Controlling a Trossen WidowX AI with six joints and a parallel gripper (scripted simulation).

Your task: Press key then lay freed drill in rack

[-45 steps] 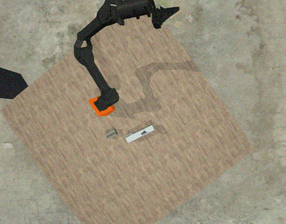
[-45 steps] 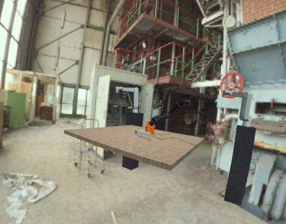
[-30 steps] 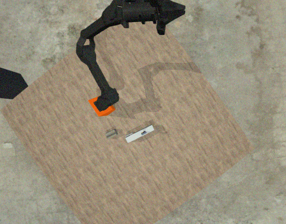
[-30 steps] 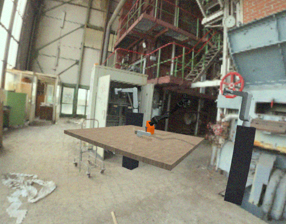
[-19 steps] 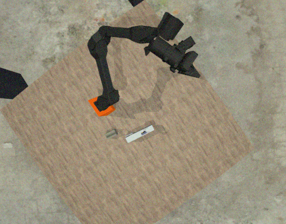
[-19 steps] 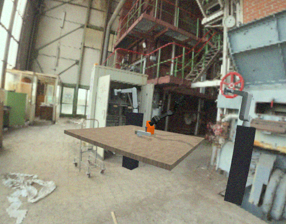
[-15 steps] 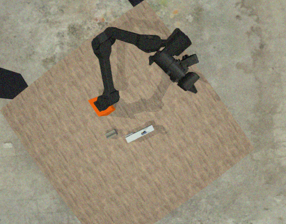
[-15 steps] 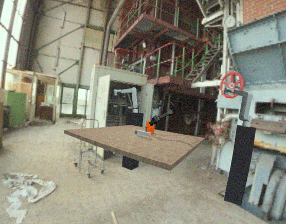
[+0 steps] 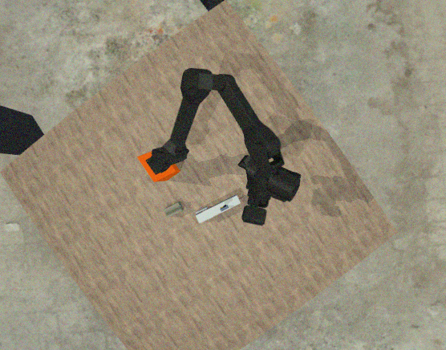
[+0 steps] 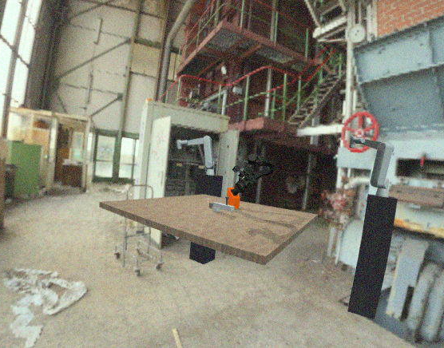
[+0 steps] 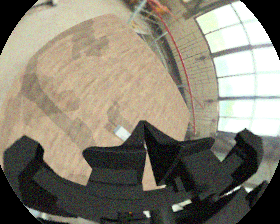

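The dark key is 40 mm behind my gripper tip, 110 mm to the right of it and 140 mm below it. Round my gripper tip: grey slab 150 mm behind, 290 mm to the right, 210 mm below; then yellow drill 50 mm behind, 160 mm to the right, 180 mm below.
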